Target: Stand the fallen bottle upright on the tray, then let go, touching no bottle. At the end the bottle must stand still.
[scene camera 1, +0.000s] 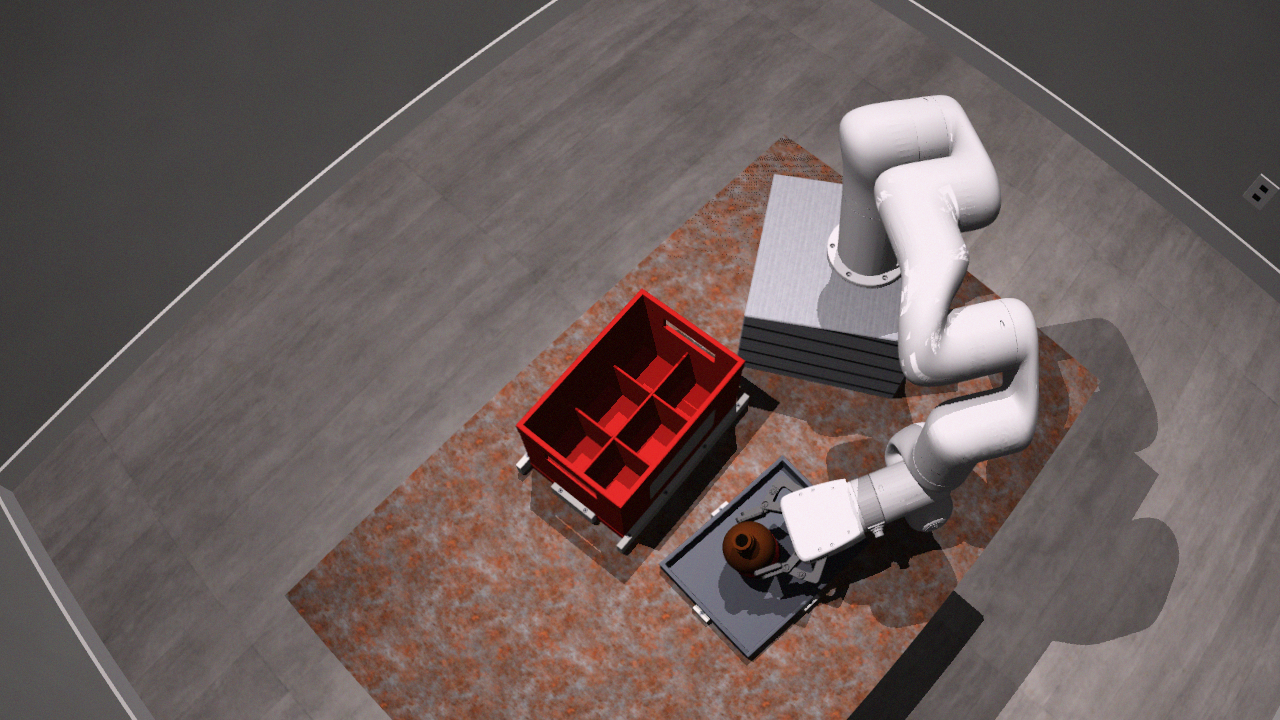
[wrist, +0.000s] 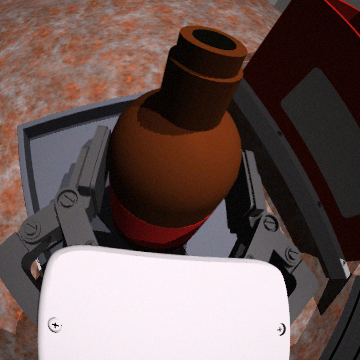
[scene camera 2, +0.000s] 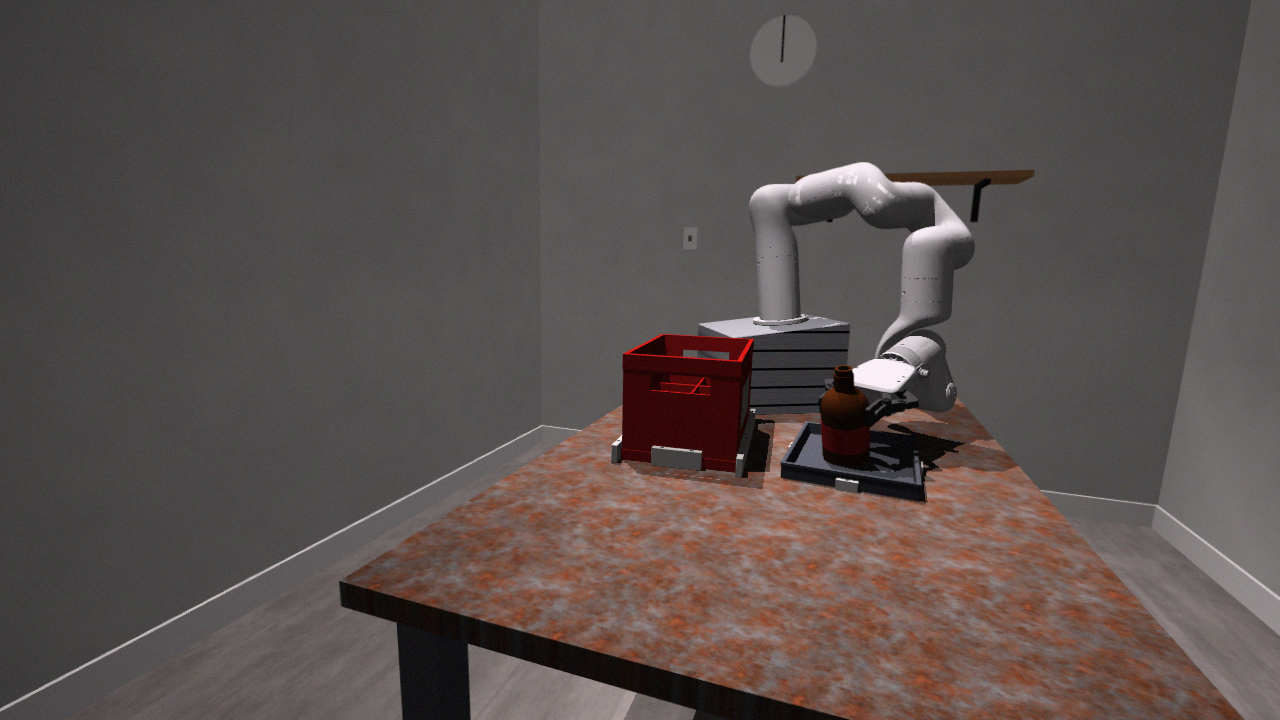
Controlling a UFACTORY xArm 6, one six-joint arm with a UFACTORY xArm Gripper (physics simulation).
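Pixels of known places: gripper, fingertip midpoint: (wrist: 172,152) (scene camera 2: 843,412); arm's base, origin of the base link: (scene camera 1: 867,252) (scene camera 2: 780,321).
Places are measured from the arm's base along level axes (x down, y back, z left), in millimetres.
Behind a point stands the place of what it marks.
Note:
The brown bottle (scene camera 1: 750,548) @(x 32, y -463, z 127 mm) (scene camera 2: 844,420) @(x 102, y -484, z 118 mm) (wrist: 175,165) @(x 60, y -435, z 135 mm) with a red label stands upright or very nearly so, its neck up, inside the grey tray (scene camera 1: 698,564) @(x 183, y -493, z 71 mm) (scene camera 2: 886,488) @(x 177, y -554, z 175 mm) (wrist: 55,160) @(x 183, y -517, z 192 mm). My gripper (scene camera 1: 750,546) @(x 97, y -451, z 118 mm) (scene camera 2: 846,401) @(x 97, y -451, z 118 mm) (wrist: 172,152) @(x 97, y -451, z 118 mm) is shut on the bottle, with one finger on each side of its body around the shoulder. The gripper reaches in low from the robot's side. The bottle's base looks to be at the tray floor in the scene camera 2 view; in the wrist view the white gripper cover and the bottle's body hide it.
A red crate (scene camera 1: 604,512) @(x 113, y -532, z -73 mm) (scene camera 2: 684,420) @(x 112, y -532, z -122 mm) (wrist: 270,70) @(x 119, y -502, z -40 mm) with divided compartments stands beside the tray, held by white brackets. The robot's grey base block (scene camera 1: 796,259) @(x 13, y -75, z -81 mm) (scene camera 2: 796,358) @(x 65, y -136, z 43 mm) is at the back of the table (scene camera 1: 465,573) @(x 188, y -729, z -188 mm) (scene camera 2: 716,573) @(x 188, y -829, z -27 mm). The tray has low raised walls.

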